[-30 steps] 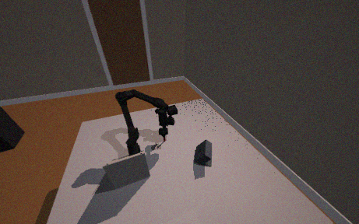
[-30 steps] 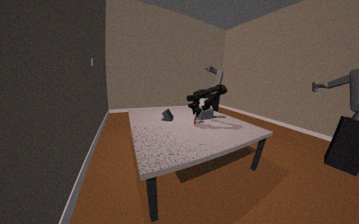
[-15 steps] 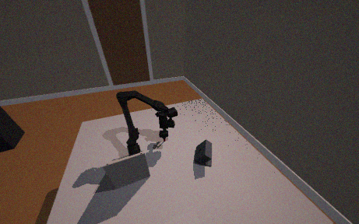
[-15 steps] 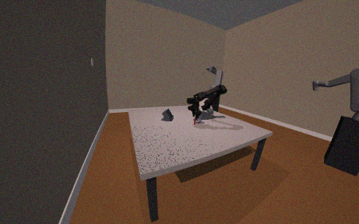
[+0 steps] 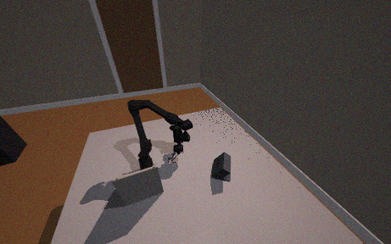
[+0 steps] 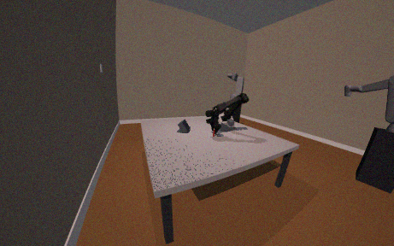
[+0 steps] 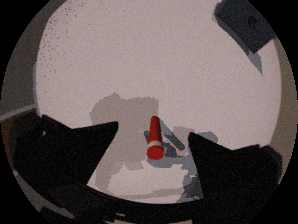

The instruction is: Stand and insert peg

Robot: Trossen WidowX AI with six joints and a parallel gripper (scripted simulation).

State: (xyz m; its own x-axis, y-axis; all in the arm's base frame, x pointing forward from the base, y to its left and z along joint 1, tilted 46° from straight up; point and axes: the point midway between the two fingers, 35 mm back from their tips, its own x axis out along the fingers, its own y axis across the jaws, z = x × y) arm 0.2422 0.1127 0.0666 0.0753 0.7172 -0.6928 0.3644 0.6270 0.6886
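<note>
Now: gripper tip 18 cm short of the sloped panel, 26 cm to the left of it and 1 cm below it. Also, from my gripper tip: red peg 1 cm above.
</note>
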